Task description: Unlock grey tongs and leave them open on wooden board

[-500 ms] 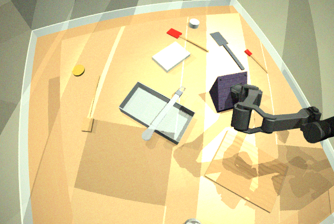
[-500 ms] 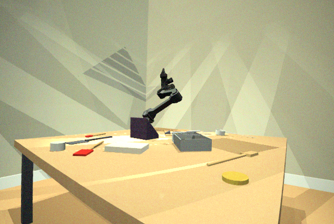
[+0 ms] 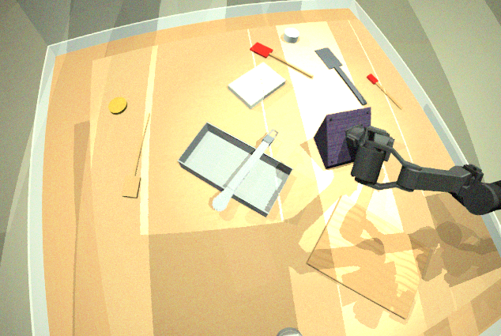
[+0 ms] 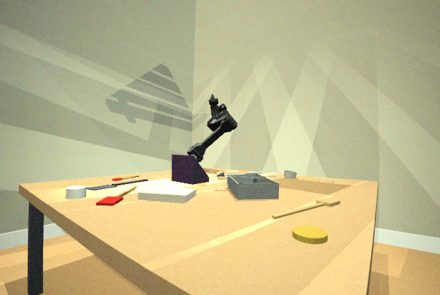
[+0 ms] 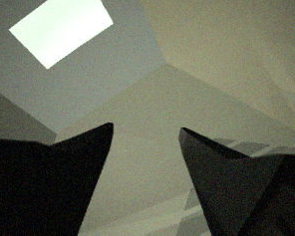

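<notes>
Now: gripper tip 52 cm above the grey roasting tin, 47 cm short of it and 40 cm to the left of it. From my gripper tip the other things lie so: white slab (69 cm to the right, 54 cm below, 28 cm ahead); wooden board (54 cm below, 18 cm ahead, 1 cm to the left); dark spatula (67 cm to the right, 55 cm below, 8 cm behind).
</notes>
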